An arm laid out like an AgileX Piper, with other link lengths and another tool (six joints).
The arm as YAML. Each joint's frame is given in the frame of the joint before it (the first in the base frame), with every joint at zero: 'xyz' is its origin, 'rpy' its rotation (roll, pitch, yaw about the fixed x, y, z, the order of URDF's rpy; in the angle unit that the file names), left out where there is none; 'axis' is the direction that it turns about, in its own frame. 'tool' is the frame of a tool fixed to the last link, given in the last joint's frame.
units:
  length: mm
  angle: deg
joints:
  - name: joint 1
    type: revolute
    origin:
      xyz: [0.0, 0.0, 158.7]
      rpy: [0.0, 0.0, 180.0]
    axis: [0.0, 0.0, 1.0]
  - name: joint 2
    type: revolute
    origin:
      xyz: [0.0, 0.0, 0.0]
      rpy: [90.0, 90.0, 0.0]
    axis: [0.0, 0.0, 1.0]
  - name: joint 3
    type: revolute
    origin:
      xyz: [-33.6, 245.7, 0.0]
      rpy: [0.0, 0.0, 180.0]
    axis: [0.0, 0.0, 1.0]
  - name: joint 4
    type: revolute
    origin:
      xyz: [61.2, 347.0, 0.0]
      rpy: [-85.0, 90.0, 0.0]
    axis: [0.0, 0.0, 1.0]
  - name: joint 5
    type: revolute
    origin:
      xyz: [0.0, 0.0, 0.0]
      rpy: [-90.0, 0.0, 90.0]
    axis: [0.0, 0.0, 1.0]
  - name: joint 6
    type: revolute
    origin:
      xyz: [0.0, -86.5, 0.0]
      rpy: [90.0, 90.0, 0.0]
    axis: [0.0, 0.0, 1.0]
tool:
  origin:
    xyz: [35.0, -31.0, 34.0]
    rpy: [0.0, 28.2, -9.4]
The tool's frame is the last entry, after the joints.
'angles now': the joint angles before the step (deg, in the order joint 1, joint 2, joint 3, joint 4, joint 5, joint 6). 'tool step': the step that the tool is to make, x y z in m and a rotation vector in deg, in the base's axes. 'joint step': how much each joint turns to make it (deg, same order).
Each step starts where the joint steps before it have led.
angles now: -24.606, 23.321, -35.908, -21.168, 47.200, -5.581
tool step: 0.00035, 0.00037, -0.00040, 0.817, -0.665, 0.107
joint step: 0.000, -0.001, 0.000, 0.739, -0.173, 0.391
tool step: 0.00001, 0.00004, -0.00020, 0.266, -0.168, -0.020
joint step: 0.000, 0.000, 0.000, 0.179, 0.000, 0.164
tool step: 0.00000, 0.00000, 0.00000, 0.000, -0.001, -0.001
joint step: 0.001, 0.000, 0.000, -0.002, 0.000, 0.003
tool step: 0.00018, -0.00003, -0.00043, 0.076, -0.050, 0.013
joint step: -0.001, 0.001, 0.066, 0.052, -0.071, 0.055
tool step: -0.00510, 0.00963, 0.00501, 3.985, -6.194, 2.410
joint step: 0.077, -2.837, 0.565, 6.348, -1.698, 0.392
